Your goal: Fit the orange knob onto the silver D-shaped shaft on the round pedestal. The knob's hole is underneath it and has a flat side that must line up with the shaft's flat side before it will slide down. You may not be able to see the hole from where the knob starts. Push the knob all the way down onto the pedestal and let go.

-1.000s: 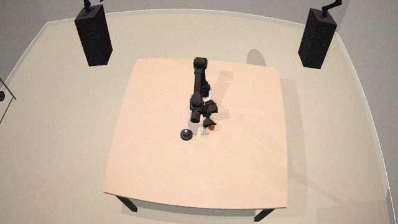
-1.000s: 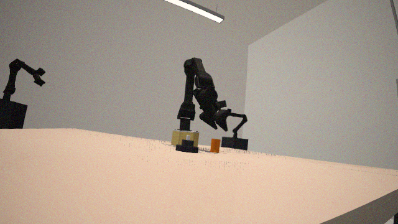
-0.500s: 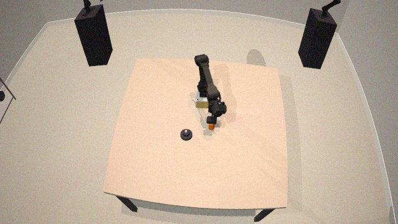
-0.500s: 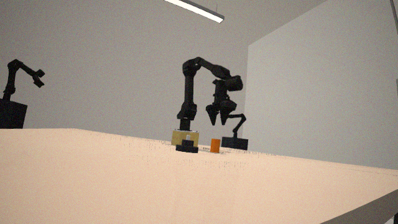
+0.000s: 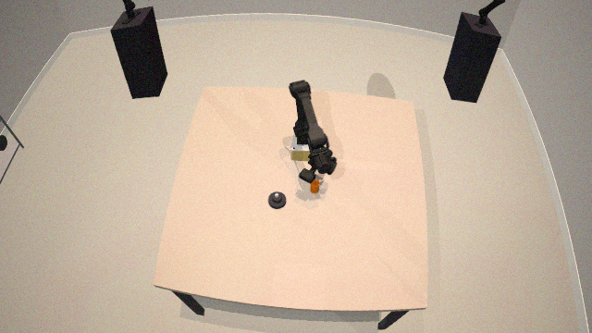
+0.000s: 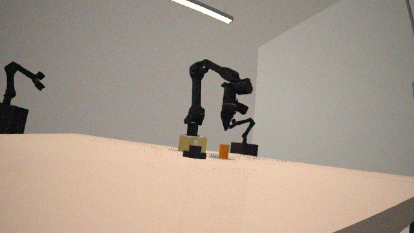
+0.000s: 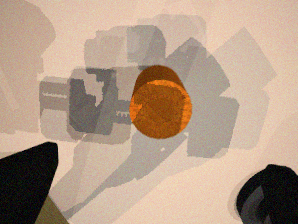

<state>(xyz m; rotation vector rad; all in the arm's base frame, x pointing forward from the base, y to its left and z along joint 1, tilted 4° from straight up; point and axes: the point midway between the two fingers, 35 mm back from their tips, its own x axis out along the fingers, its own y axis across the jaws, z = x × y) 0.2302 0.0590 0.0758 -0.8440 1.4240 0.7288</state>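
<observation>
My gripper tip is now 80 mm above the orange knob. From my gripper tip the other things lie so: round pedestal (170 mm to the right, 90 mm below, 70 mm ahead).
</observation>
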